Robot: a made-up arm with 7 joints.
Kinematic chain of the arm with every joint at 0, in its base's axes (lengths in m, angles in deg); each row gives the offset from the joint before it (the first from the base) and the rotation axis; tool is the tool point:
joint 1: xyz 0 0 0.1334 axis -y
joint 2: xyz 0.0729 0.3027 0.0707 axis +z
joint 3: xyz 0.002 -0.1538 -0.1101 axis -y
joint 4: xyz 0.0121 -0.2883 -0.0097 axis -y
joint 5: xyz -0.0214 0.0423 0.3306 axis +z
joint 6: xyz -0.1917 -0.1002 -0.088 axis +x
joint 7: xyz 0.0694 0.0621 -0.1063 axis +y
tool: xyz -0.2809 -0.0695 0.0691
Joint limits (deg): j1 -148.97..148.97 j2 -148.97..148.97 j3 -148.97..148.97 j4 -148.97..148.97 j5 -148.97..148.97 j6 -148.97..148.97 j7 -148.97..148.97
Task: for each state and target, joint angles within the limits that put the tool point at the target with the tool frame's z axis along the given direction. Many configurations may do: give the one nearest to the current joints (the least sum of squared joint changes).
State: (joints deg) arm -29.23 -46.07 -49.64 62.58 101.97 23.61 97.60
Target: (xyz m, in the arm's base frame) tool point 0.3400 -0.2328 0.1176 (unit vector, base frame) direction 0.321 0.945 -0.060
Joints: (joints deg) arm -53.27 -18.94 -64.22 47.55 105.18 32.29 77.06
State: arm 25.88 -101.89 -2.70 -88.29 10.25 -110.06 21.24
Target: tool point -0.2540 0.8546 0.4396 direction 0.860 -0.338 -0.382
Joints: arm 11.03 -133.27 29.29 -55.21 11.51 -127.94 8.07
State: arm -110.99 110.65 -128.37 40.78 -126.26 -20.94 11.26
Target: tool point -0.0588 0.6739 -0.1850 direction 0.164 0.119 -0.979
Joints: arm -116.77 90.22 -111.02 58.15 -135.39 -33.00 57.78
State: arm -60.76 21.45 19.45 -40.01 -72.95 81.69 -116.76
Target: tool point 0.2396 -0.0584 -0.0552 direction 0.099 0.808 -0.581
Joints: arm -83.13 -18.17 31.63 -24.62 -84.25 88.73 -113.72
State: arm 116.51 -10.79 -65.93 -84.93 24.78 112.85 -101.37
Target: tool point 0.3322 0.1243 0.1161 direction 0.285 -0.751 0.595
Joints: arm 84.71 -56.19 -87.90 -104.65 19.55 91.77 -115.09
